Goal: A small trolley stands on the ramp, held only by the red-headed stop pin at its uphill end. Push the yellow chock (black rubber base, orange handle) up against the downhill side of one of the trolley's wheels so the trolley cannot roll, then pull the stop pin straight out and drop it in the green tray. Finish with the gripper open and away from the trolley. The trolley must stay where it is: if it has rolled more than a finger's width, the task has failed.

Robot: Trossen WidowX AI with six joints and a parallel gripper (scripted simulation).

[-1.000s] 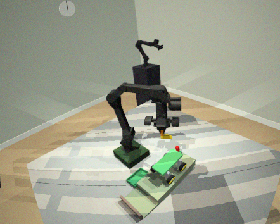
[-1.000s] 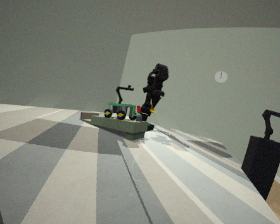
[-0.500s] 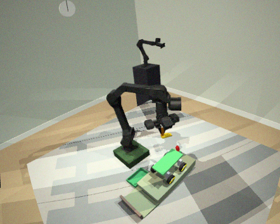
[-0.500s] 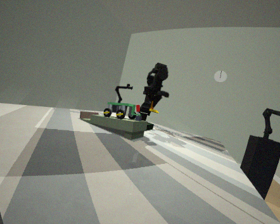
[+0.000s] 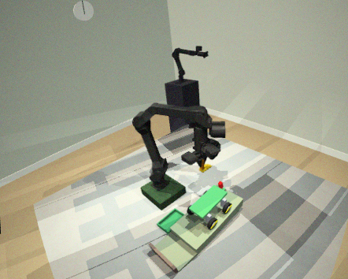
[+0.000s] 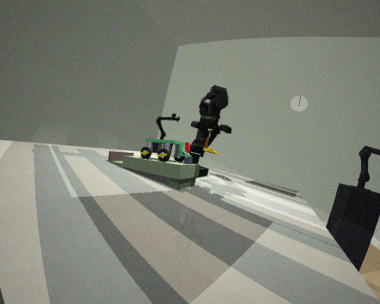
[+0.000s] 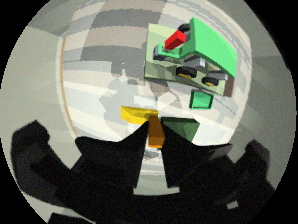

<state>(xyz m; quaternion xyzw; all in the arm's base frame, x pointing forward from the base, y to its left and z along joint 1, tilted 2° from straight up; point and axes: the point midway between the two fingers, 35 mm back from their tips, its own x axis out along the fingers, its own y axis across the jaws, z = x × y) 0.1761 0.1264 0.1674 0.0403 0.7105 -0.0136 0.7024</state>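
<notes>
Right now my gripper tip is 130 mm short of the red-headed stop pin, 40 mm above it and 20 mm to the left of it. Round my gripper tip: yellow chock 20 mm to the left, 10 mm below; then ramp 150 mm ahead, 130 mm to the right, 130 mm below; then green-topped trolley 150 mm ahead, 120 mm to the right, 60 mm below.
</notes>
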